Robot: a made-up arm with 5 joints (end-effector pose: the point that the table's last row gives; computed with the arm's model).
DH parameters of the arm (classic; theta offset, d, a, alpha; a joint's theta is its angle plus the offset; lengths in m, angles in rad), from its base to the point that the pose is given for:
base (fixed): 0 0 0.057 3.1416
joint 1: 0 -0.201 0.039 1.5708
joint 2: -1.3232 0 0.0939 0
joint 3: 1.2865 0 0.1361 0
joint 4: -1.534 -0.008 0 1.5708
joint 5: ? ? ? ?
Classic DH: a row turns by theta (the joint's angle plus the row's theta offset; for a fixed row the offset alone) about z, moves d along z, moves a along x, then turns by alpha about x.
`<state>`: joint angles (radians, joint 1 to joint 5).
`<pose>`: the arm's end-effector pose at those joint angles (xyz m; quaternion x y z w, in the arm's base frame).
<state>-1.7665 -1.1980 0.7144 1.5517 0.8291</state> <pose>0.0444 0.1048 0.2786 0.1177 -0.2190 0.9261 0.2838</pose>
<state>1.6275 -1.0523 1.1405 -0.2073 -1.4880</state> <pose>0.0401 -0.1572 0.2652 0.0339 0.7471 0.6638 0.0075</pose>
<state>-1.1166 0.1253 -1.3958 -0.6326 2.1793</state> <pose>0.1046 0.0792 0.4681 -0.4789 -0.8622 -0.1651 0.0087</pose>
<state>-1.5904 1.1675 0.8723 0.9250 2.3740</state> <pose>0.0645 0.0247 0.0830 -0.2306 -0.5991 -0.7100 0.2894</pose>
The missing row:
joint 5: -0.0487 -0.051 0 0
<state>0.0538 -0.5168 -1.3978 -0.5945 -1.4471</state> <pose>-0.0210 -0.0038 0.4480 -0.5888 0.6700 -0.3163 0.3230</pose>
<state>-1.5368 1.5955 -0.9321 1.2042 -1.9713</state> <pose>0.0726 0.2244 0.0472 -0.1447 -0.0305 -0.2366 0.9603</pose>
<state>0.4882 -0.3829 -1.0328 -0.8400 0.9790</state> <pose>0.0622 -0.0118 0.4687 0.6135 0.7148 0.0736 0.3276</pose>
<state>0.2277 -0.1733 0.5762 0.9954 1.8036</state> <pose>0.2323 -0.0488 0.1957 -0.0720 -0.0472 0.6890 0.7197</pose>
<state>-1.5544 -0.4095 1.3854 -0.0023 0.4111</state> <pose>0.0672 0.1327 0.1417 0.1651 -0.2434 0.7821 0.5494</pose>
